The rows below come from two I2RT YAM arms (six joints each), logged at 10 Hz.
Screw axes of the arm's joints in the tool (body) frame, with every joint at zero. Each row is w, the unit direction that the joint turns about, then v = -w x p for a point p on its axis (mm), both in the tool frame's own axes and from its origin. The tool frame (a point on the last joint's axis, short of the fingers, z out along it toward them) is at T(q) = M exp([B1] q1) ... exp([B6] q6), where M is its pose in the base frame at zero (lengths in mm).
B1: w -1 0 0 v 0.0 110.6 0.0
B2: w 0 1 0 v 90.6 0.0 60.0
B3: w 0 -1 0 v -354.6 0.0 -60.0
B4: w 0 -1 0 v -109.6 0.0 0.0
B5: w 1 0 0 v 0.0 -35.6 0.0
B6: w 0 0 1 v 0.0 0.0 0.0
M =
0 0 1 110.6
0 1 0 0.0
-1 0 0 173.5
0 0 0 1
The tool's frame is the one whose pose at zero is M.
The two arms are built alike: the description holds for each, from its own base.
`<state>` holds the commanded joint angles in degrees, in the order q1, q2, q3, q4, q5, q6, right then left.
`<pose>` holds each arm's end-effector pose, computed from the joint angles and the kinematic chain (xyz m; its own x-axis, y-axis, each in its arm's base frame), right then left.
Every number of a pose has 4 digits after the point.
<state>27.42 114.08 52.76 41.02 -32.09 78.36 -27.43 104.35 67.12 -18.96 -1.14 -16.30</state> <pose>0.3425 0.1990 0.1322 -0.8774 0.4796 -0.0087 0.1337 0.2619 0.9558 0.3356 -0.1734 0.1777 -0.8343 0.1169 -0.5387 0.2256 0.9641 -0.1403</pose>
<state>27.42 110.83 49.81 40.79 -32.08 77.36 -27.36 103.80 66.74 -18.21 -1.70 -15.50</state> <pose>0.3311 0.1931 0.1390 -0.8795 0.4751 -0.0261 0.1173 0.2697 0.9558 0.3354 -0.1724 0.1800 -0.8221 0.1247 -0.5555 0.2331 0.9639 -0.1288</pose>
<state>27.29 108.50 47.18 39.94 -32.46 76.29 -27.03 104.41 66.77 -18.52 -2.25 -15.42</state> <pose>0.3208 0.1870 0.1398 -0.8841 0.4663 -0.0306 0.1178 0.2858 0.9510 0.3368 -0.1703 0.1761 -0.8288 0.1246 -0.5455 0.2223 0.9680 -0.1166</pose>
